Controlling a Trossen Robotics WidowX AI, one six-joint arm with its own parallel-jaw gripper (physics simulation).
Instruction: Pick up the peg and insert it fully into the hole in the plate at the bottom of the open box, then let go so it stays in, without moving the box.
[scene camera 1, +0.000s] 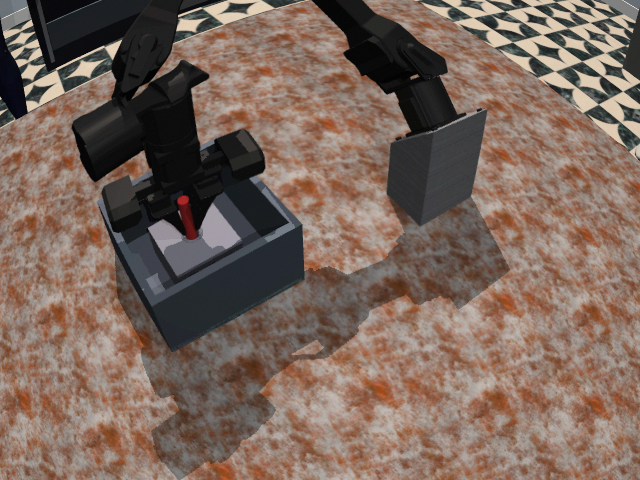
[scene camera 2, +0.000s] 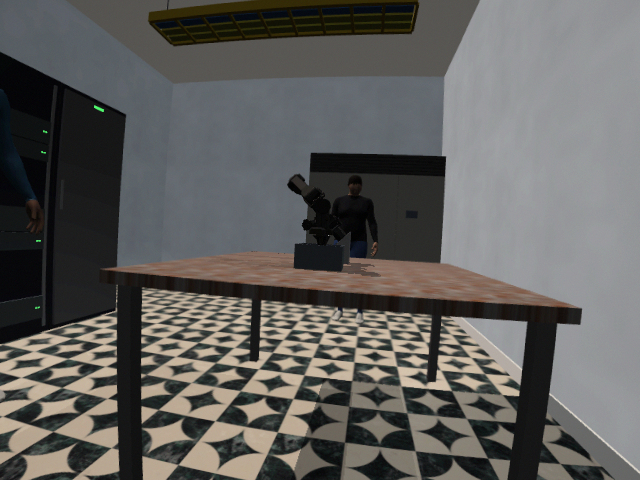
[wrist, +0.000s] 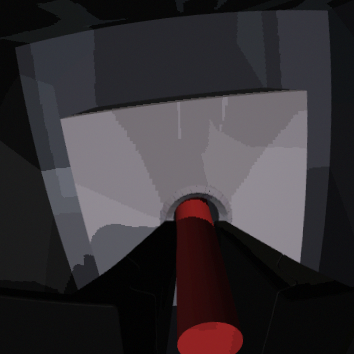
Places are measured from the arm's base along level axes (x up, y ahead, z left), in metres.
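Pixels of known places: gripper, fingertip midpoint: (scene camera 1: 190, 230) (wrist: 194, 231); arm's base, origin of the base link: (scene camera 1: 437, 125) (scene camera 2: 342, 238).
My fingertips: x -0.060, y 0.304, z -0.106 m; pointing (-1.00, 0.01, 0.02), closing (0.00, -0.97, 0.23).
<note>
Ahead of a thing's pixels: the offset from my fingertips to its top centre. "spot": to the spot under its first point. Level surfaces: height alone.
The red peg {dx +0.050, dy +0.000, dz -0.001 m} (scene camera 1: 186, 217) (wrist: 202, 280) stands nearly upright, leaning slightly, with its long upper part above the plate. Its lower end is at the round hole {spot: dx -0.014, dy -0.011, dz +0.000 m} (wrist: 216, 209) in the pale plate {dx -0.006, dy -0.002, dz -0.001 m} (scene camera 1: 209, 254) (wrist: 270, 200). Dark hole shows beside and behind the peg in the wrist view; how deep the tip sits is hidden. The plate lies on the floor of the open dark blue-grey box {dx +0.032, dy -0.002, dz -0.001 m} (scene camera 1: 232, 294) (scene camera 2: 317, 256) (wrist: 165, 65). My gripper (scene camera 1: 191, 227) (wrist: 194, 231) is shut on the peg, its fingertips inside the box, low over the plate.
The box walls surround my fingers. A grey upright panel block (scene camera 1: 436, 173) stands right of the box in the first scene view, with a black arm part (scene camera 1: 426, 103) behind it. The mottled table {dx -0.067 m} (scene camera 1: 465, 387) (scene camera 2: 413, 281) carries both. A person (scene camera 2: 354, 217) stands beyond the table.
</note>
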